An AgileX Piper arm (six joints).
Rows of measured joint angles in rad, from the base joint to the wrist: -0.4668 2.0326 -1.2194 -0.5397 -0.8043 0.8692; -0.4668 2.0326 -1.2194 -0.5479 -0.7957 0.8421; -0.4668 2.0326 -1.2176 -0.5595 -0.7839 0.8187; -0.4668 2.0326 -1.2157 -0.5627 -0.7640 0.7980; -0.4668 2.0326 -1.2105 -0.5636 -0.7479 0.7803; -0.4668 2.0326 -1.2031 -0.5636 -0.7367 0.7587; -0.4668 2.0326 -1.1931 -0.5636 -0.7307 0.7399; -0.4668 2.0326 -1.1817 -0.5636 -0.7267 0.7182; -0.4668 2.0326 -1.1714 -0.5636 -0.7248 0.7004; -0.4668 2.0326 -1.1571 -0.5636 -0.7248 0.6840; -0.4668 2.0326 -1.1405 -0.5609 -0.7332 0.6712; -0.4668 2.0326 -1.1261 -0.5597 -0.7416 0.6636; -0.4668 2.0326 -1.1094 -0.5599 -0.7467 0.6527; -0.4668 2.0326 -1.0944 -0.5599 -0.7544 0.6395; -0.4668 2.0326 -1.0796 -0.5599 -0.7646 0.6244; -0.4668 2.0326 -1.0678 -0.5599 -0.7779 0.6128; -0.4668 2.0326 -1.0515 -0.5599 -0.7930 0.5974; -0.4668 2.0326 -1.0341 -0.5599 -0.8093 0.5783
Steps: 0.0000 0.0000 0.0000 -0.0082 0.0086 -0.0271; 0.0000 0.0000 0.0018 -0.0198 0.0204 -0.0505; 0.0000 0.0000 0.0037 -0.0230 0.0403 -0.0712; 0.0000 0.0000 0.0089 -0.0239 0.0564 -0.0889; 0.0000 0.0000 0.0163 -0.0239 0.0676 -0.1105; 0.0000 0.0000 0.0263 -0.0239 0.0736 -0.1293; 0.0000 0.0000 0.0377 -0.0239 0.0776 -0.1510; 0.0000 0.0000 0.0480 -0.0239 0.0795 -0.1688; 0.0000 0.0000 0.0623 -0.0239 0.0795 -0.1852; 0.0000 0.0000 0.0789 -0.0212 0.0711 -0.1980; 0.0000 0.0000 0.0933 -0.0200 0.0627 -0.2056; 0.0000 0.0000 0.1100 -0.0202 0.0576 -0.2165; 0.0000 0.0000 0.1250 -0.0202 0.0499 -0.2297; 0.0000 0.0000 0.1398 -0.0202 0.0397 -0.2448; 0.0000 0.0000 0.1516 -0.0202 0.0264 -0.2564; 0.0000 0.0000 0.1679 -0.0202 0.0113 -0.2718; 0.0000 0.0000 0.1853 -0.0202 -0.0050 -0.2909
